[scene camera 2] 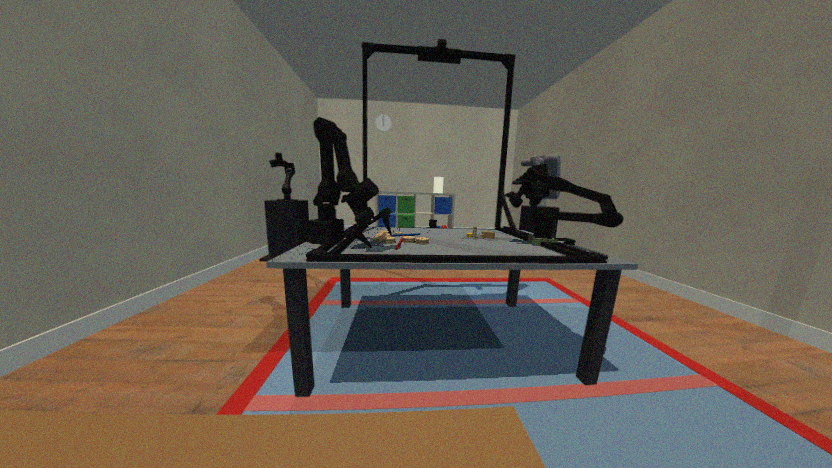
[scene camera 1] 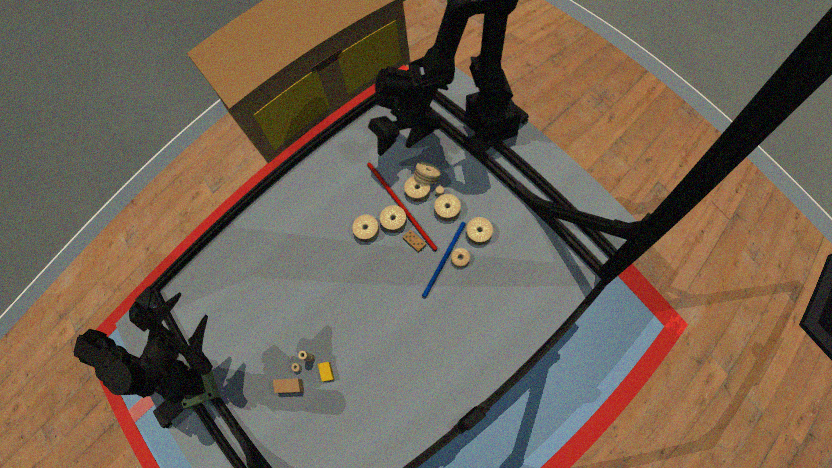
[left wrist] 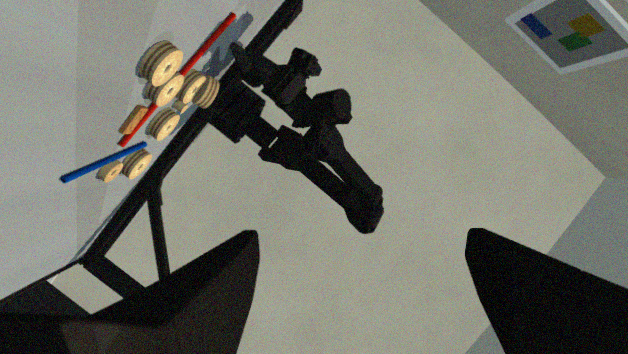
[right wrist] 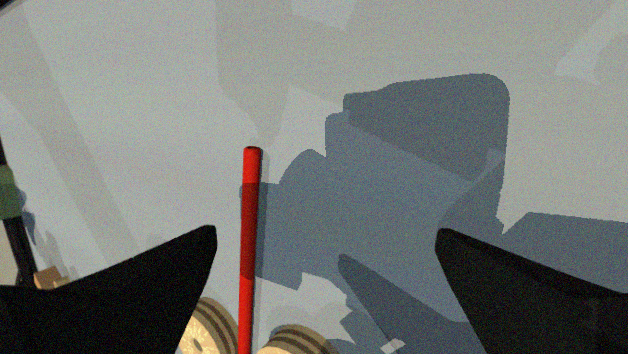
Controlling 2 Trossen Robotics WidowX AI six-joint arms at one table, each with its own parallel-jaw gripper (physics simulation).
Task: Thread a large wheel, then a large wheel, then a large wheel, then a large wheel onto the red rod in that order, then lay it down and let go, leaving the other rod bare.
my left gripper: scene camera 2 508,189; scene camera 1; left wrist; not seen in the right wrist view (out of frame)
my right gripper: scene camera 2; scene camera 1; left wrist 239,46; right wrist 328,237
same spot on my right gripper: (scene camera 1: 416,134) = (scene camera 2: 364,237)
same spot on my left gripper: (left wrist: 210,297) = (scene camera 1: 196,329)
